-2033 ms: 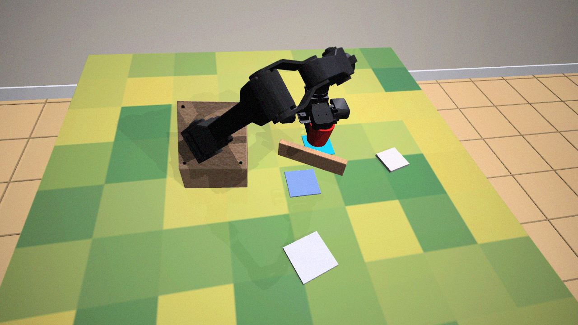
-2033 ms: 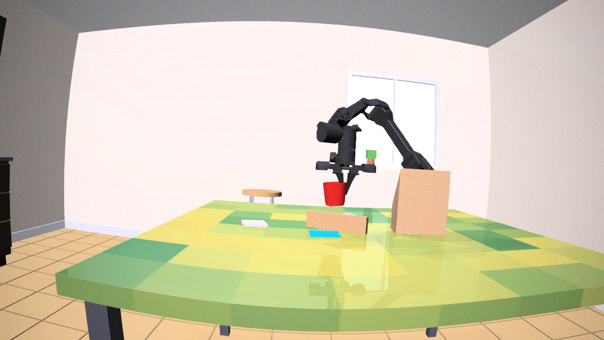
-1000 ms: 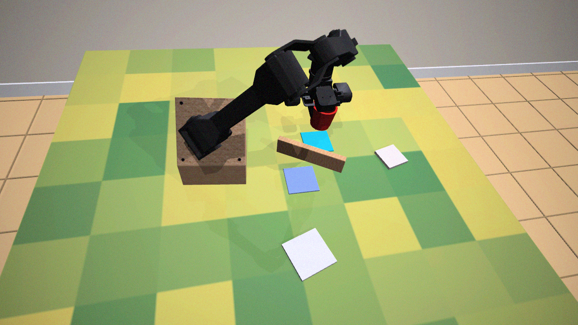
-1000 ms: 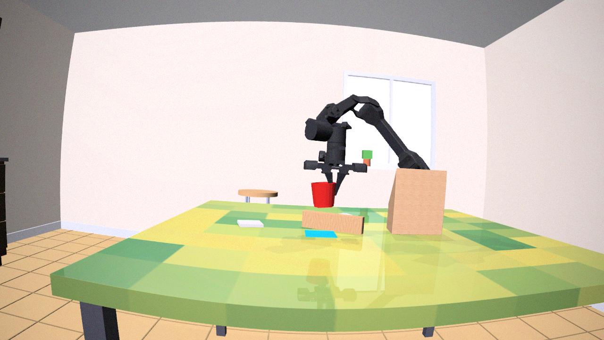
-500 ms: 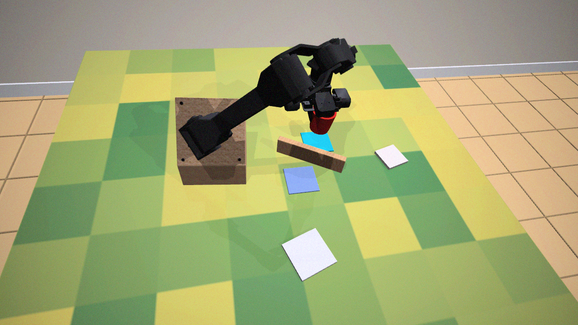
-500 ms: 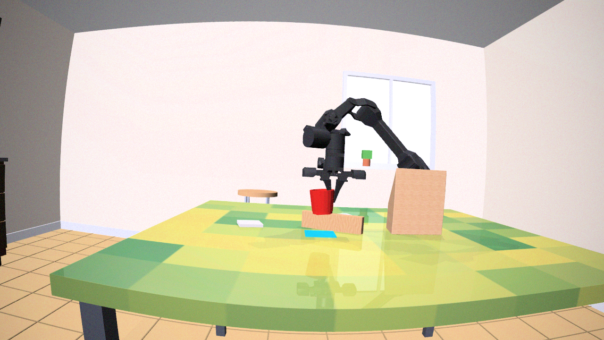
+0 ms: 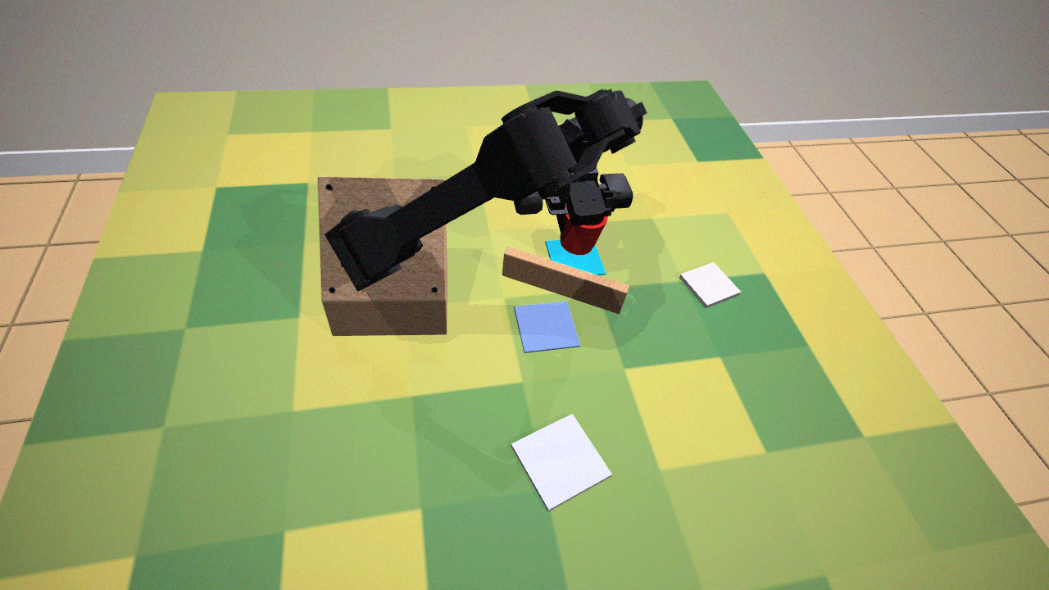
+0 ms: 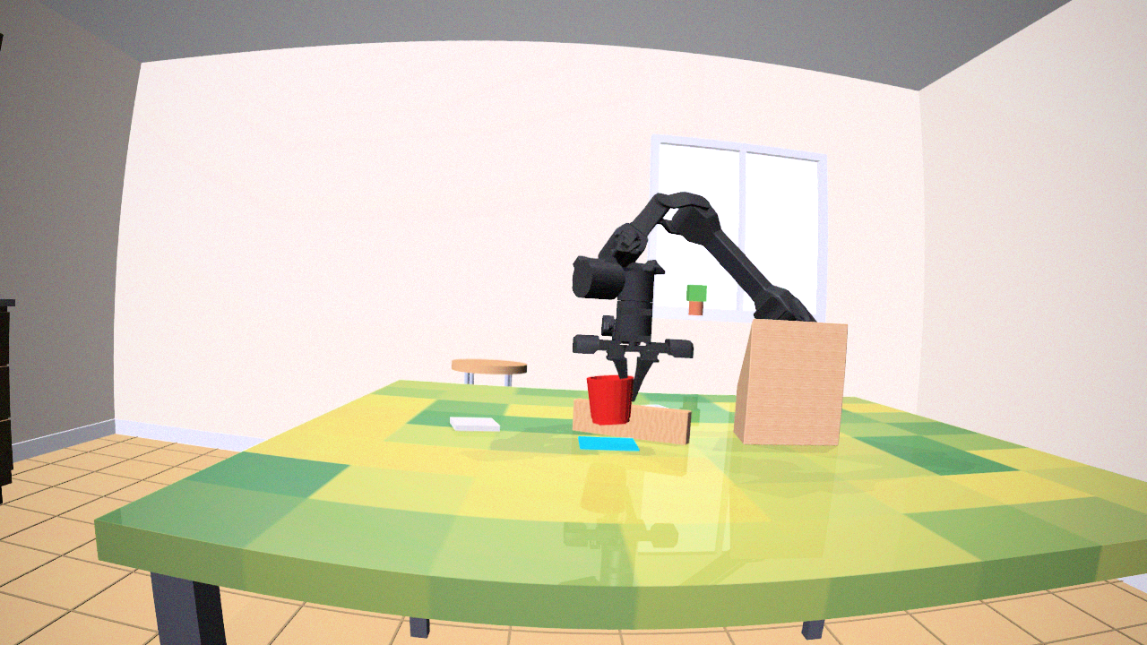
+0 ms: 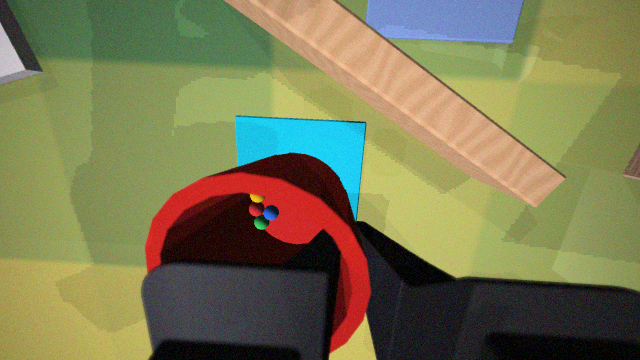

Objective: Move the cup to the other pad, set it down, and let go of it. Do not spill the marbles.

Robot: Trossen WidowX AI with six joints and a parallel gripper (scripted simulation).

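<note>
Now: the red cup 30 mm ahead of my gripper tip. Also, from my gripper tip: cyan pad 80 mm below, 30 mm ahead; wooden bar 70 mm to the right, 50 mm below, 10 mm behind; pale blue pad 140 mm to the right, 80 mm below, 50 mm behind.
</note>
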